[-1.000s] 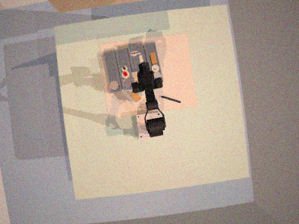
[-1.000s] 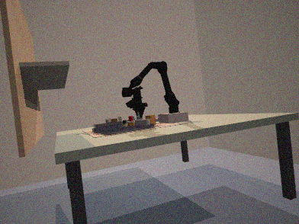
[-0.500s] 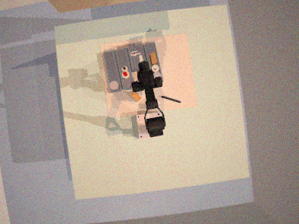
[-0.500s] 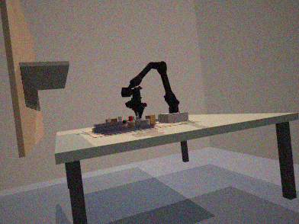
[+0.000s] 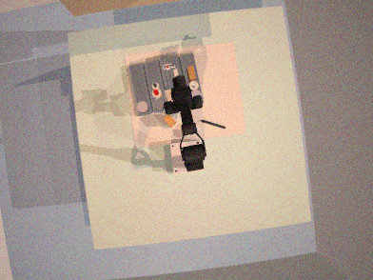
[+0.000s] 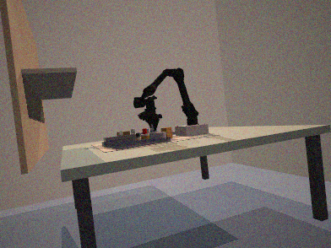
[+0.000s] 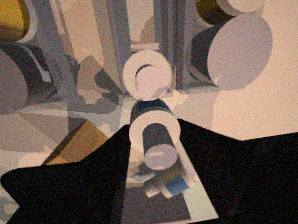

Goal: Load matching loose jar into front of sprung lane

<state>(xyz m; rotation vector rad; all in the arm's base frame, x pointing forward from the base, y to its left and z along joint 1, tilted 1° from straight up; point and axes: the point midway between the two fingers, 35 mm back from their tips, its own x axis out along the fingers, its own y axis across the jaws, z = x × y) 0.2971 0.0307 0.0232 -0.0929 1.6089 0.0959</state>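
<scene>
The orange-brown block is 80 mm to the left of my gripper tip, 60 mm behind it and 20 mm below it. The rest, counted from my gripper tip: dark stick (160 mm to the right, 100 mm behind, 50 mm below).
</scene>
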